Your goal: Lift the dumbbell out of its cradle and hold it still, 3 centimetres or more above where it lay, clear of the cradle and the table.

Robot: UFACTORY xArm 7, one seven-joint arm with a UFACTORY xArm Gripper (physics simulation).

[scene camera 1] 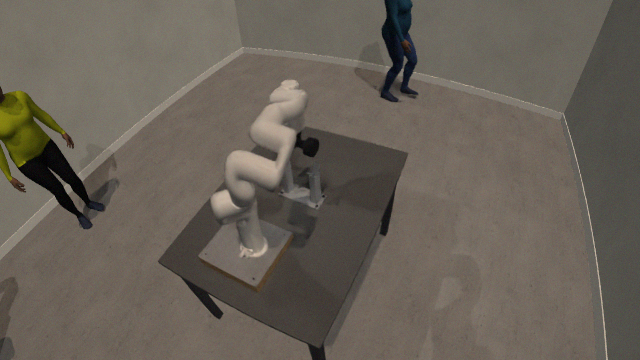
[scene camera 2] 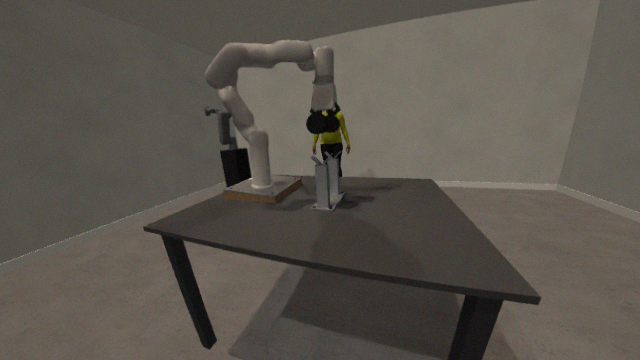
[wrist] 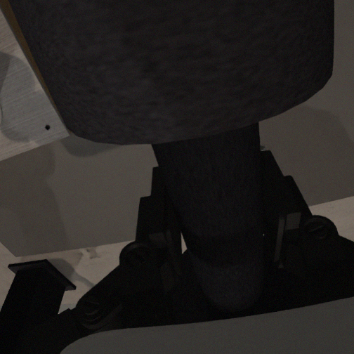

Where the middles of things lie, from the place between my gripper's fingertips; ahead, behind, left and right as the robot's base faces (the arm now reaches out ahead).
Labels:
My gripper is now 2 cm below the black dumbbell point(wrist: 195, 87). Round my hand: grey cradle point(scene camera 2: 328, 192) (1 cm ahead, 22 cm below).

